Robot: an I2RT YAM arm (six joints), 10 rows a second.
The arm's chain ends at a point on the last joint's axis. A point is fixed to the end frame.
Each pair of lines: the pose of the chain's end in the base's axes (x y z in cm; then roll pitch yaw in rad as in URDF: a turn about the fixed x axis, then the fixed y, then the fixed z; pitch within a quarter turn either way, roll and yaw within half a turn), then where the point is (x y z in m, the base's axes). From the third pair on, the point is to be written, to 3 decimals.
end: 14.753, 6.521, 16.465, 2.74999, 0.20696, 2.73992
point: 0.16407 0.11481 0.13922
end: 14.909, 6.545, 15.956, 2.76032, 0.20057, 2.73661
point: 0.16565 0.11478 0.13363
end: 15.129, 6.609, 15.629, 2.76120, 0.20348, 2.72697
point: 0.168 0.115 0.130
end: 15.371, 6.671, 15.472, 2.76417, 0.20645, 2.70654
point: 0.172 0.115 0.129
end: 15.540, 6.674, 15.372, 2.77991, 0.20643, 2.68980
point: 0.174 0.115 0.127
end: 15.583, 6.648, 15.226, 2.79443, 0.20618, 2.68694
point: 0.175 0.114 0.125
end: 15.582, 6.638, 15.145, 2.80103, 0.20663, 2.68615
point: 0.175 0.114 0.123
